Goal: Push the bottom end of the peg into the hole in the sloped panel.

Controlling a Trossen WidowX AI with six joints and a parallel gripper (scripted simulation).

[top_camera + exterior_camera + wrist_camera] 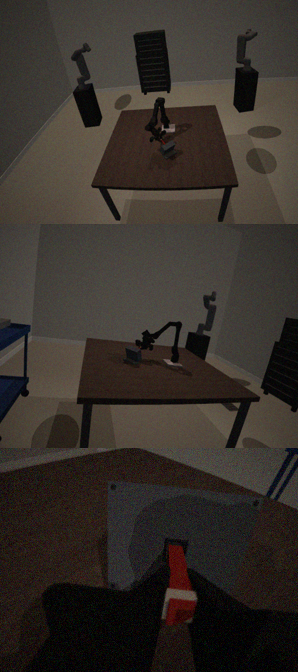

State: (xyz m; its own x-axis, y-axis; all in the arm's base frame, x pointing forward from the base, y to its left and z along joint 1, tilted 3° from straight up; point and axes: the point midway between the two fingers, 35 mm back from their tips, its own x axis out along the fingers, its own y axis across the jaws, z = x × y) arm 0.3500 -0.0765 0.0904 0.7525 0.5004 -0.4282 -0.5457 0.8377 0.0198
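Right now the grey sloped panel block is 6 cm ahead of my gripper tip, 4 cm to the left of it and 3 cm below it. Round my gripper tip: red peg (1 cm behind, 1 cm to the right, 1 cm above).
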